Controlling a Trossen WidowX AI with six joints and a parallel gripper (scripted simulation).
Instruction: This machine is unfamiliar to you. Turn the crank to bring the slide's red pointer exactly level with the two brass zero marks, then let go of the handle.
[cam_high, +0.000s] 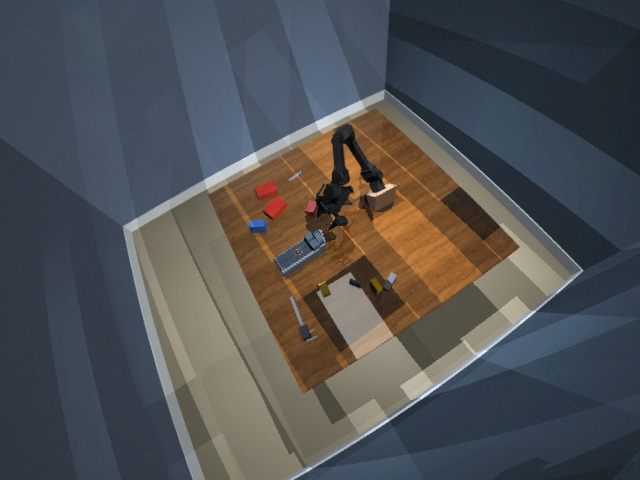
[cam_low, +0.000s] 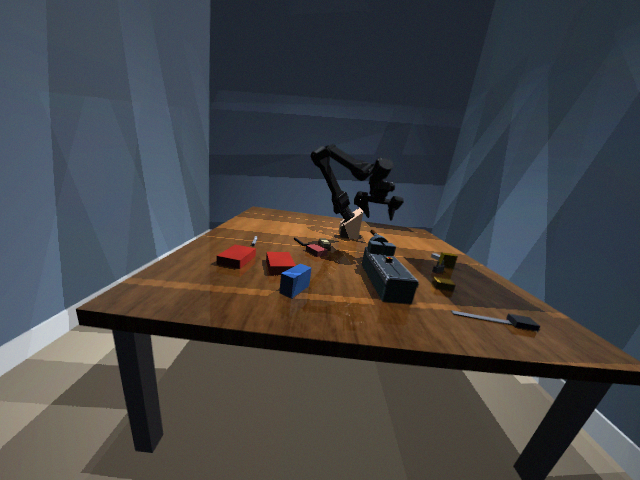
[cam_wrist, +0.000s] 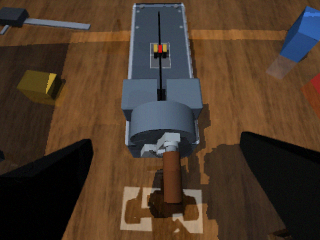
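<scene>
Right now my gripper tip is 1 cm past the brown crank handle, 1 cm to the left of it and 6 cm above it. From my gripper tip the other things lie so: pink block: 1 cm behind, 22 cm to the right, 17 cm below; ochre block: 12 cm ahead, 24 cm to the left, 17 cm below; red pointer: 16 cm ahead, 3 cm to the left, 10 cm below.
</scene>
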